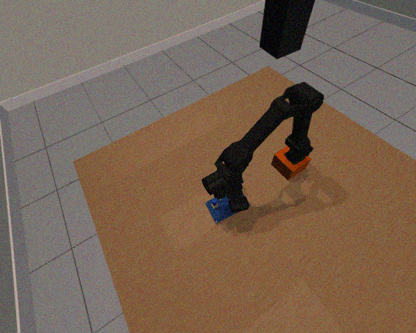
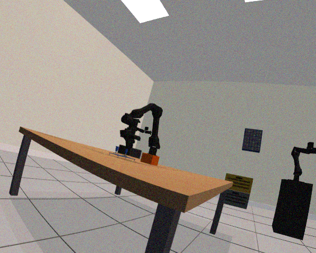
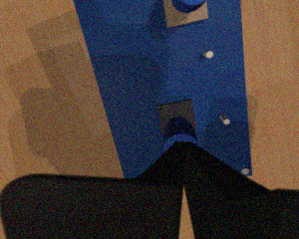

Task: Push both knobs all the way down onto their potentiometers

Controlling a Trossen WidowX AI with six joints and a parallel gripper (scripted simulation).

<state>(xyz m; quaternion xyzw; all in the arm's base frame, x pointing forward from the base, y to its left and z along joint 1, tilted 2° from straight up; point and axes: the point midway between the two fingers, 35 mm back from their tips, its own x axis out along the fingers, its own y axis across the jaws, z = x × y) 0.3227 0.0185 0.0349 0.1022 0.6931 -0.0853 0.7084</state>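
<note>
My gripper tip is 7 cm short of the blue knob, 2 cm to the left of it and 1 cm above it.
</note>
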